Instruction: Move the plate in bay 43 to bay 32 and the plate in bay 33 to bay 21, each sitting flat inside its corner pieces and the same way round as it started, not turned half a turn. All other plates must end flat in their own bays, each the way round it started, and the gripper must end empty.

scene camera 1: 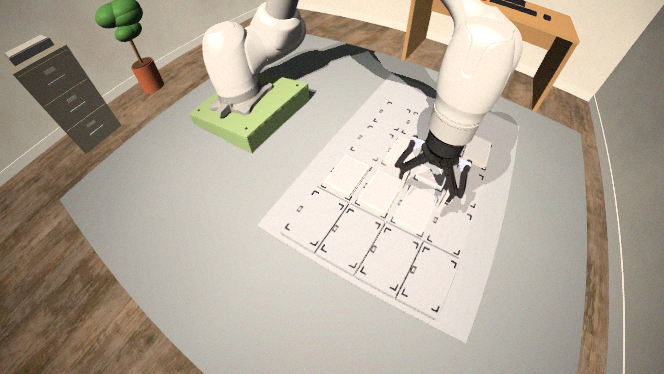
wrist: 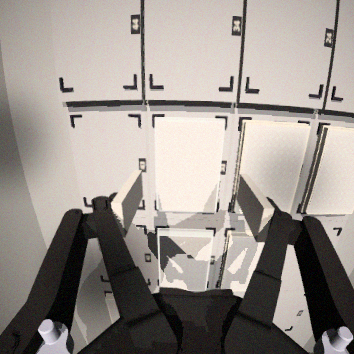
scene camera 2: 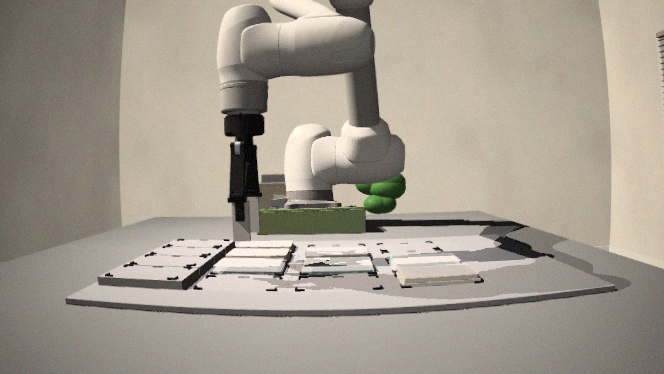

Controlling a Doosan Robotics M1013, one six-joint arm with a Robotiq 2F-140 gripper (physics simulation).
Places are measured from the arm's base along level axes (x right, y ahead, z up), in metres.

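Pixels of known places: gripper, between the fingertips: (scene camera 1: 420, 197) (wrist: 189, 184) (scene camera 2: 247, 236); arm's base, origin of its link: (scene camera 1: 241, 97) (scene camera 2: 309, 207).
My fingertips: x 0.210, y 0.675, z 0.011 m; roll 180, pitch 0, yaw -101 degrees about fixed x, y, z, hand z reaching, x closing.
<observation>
For each thing: its top centre in the pictures, then the offset to it from my fingertips. "*": a spot on its surface instead.
- bay 33, a spot on its surface: (wrist: 189, 155) (scene camera 1: 413, 212) * dx +0.017, dy -0.003, dz -0.049 m
- Bay 43, a spot on its surface: (wrist: 102, 142) (scene camera 1: 449, 237) * dx +0.049, dy +0.107, dz -0.063 m
- bay 32, a spot on its surface: (wrist: 184, 275) * dx -0.186, dy +0.034, dz -0.049 m
- bay 23, a spot on its surface: (wrist: 275, 160) (scene camera 1: 377, 193) * dx -0.005, dy -0.110, dz -0.049 m
- bay 13, a spot on its surface: (wrist: 332, 170) (scene camera 1: 351, 177) * dx -0.031, dy -0.192, dz -0.049 m
- bay 22, a spot on its surface: (scene camera 1: 397, 150) * dx -0.183, dy -0.095, dz -0.049 m
- plate, centre of its top: (scene camera 2: 437, 270) (scene camera 1: 478, 149) dx -0.303, dy +0.167, dz -0.049 m
My gripper (scene camera 1: 428, 187) (scene camera 2: 242, 227) (wrist: 189, 184) is open and empty, pointing down above bay 33. In the wrist view a finger stands to either side of the plate in bay 33 (scene camera 1: 414, 212) (scene camera 2: 250, 265) (wrist: 189, 155), which lies below the fingertips, apparently flat inside its corner pieces. Bay 43 (scene camera 1: 445, 235) (wrist: 102, 142), to its left in the wrist view, holds no plate. The plate in bay 32 (scene camera 1: 431, 177) (wrist: 184, 275) lies between its corner pieces, partly in the gripper's shadow. Bay 21 is partly seen in scene camera 1, with corner marks beside the arm.
Plates lie in bay 23 (scene camera 1: 381, 192) (wrist: 275, 160), bay 13 (scene camera 1: 347, 175) (wrist: 332, 170) and bay 22 (scene camera 1: 397, 150). A plate (scene camera 1: 478, 152) (scene camera 2: 440, 275) lies in bay 41, with another beside it in scene camera 2. The raised row 4 (scene camera 1: 345, 240) (scene camera 2: 140, 280) borders row 3.
</observation>
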